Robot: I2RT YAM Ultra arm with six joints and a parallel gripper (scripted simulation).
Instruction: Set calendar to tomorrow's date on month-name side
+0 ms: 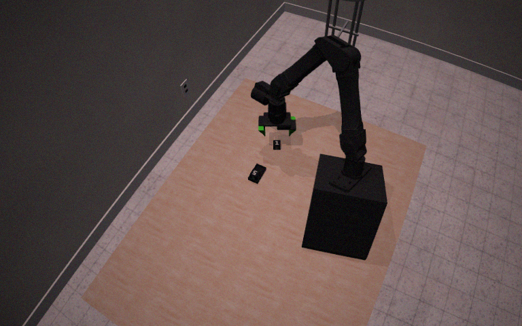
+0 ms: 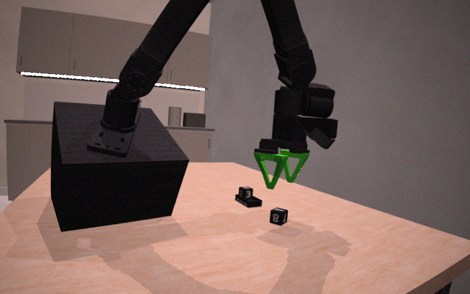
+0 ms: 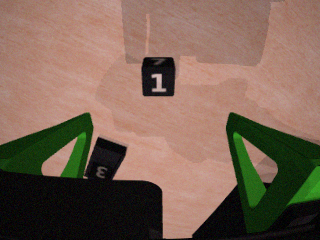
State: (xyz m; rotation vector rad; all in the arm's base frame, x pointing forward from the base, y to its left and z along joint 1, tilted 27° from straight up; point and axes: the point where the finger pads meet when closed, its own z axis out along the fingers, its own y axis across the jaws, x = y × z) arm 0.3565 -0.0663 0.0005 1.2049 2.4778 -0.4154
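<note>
The black cube is 80 mm below my hand. Also, from my hand: black tray (10 mm behind, 150 mm to the left, 80 mm below).
</note>
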